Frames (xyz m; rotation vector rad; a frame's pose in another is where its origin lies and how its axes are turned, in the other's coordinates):
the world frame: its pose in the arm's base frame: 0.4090 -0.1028 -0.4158 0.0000 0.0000 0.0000
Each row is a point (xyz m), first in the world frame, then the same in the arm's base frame.
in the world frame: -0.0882 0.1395 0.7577
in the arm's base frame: 0.3208 0.0367 0.3419
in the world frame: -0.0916 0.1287 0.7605
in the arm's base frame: 0.3174 0.0259 0.3447
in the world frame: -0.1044 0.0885 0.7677
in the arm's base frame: 0.3046 -0.0143 0.3519
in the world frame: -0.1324 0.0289 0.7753
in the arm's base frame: 0.2766 -0.0739 0.3595
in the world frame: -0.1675 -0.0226 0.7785
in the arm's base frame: 0.2415 -0.1254 0.3627
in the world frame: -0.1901 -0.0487 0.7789
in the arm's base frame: 0.2189 -0.1515 0.3631
